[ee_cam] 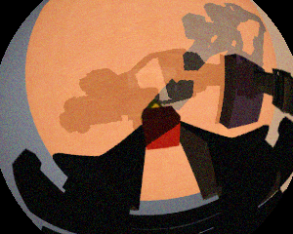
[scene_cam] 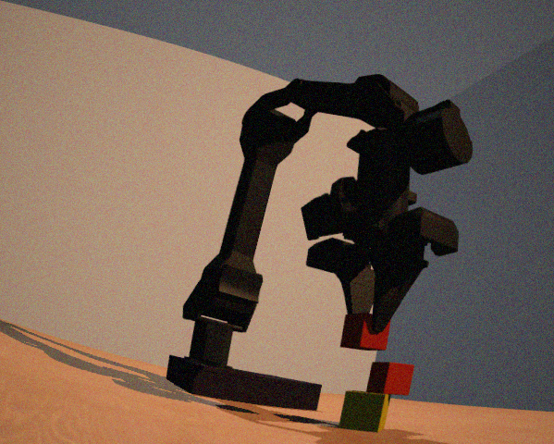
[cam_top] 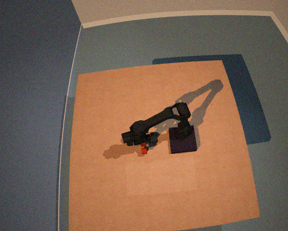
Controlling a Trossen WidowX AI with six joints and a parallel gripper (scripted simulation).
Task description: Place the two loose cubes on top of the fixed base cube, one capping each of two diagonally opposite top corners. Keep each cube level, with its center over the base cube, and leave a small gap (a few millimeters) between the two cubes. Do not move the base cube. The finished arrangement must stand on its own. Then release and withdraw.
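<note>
Now: the yellow-green base cube 20 mm to the left of my gripper tip and 80 mm below it.
</note>
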